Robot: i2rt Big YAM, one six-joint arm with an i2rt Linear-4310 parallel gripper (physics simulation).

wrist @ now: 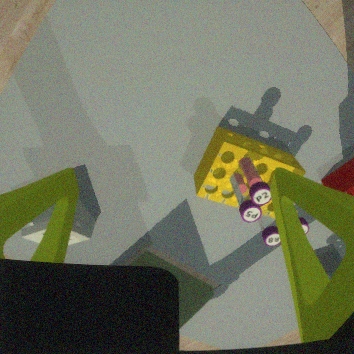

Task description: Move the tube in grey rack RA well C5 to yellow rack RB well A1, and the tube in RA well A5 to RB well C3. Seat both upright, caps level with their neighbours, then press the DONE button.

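Frame: origin at the arm's base, x ahead, y left, z up, level; millimetres.
Where they show: gripper, between the fingertips: (174, 178).
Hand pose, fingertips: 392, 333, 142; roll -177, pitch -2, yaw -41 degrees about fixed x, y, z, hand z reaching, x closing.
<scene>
Things, the pixels of their top centre, and the offset from my fingertips, as dx, dy, dz. "pt": a spot on its surface instead.
- yellow rack, centre of its top: (251, 183) -5, -175, -193
- Purple-ringed tube caps marked P2, a spot on its surface: (260, 194) pt +7, -136, -118
- P5, a spot on its surface: (250, 212) pt -14, -149, -118
- R8, a spot on its surface: (272, 236) pt -13, -201, -118
- cap, a spot on its surface: (304, 225) pt +25, -215, -118
- red rack, a spot on its surface: (342, 178) pt +109, -287, -217
- grey box-like object, a spot on its surface: (86, 215) pt -247, -79, -232
The yellow rack (206, 165) stands right of centre in the wrist view, with several open wells towards its left side. Purple-ringed tube caps marked P2 (260, 194), P5 (250, 212) and R8 (272, 236) show over and beside its lower right part. Another cap (304, 225) is partly hidden behind the right finger. The exact wells under these caps cannot be told. My gripper (174, 178) is open and empty, its green fingers wide apart; the right finger covers part of the rack's right side. The grey rack and the DONE button cannot be made out.
Part of a red rack (342, 178) shows at the right edge. A dark green block (180, 285) lies low in the middle. A grey box-like object (86, 215) with a pale lower face is partly behind the left finger. Wooden surface shows at the upper corners.
</scene>
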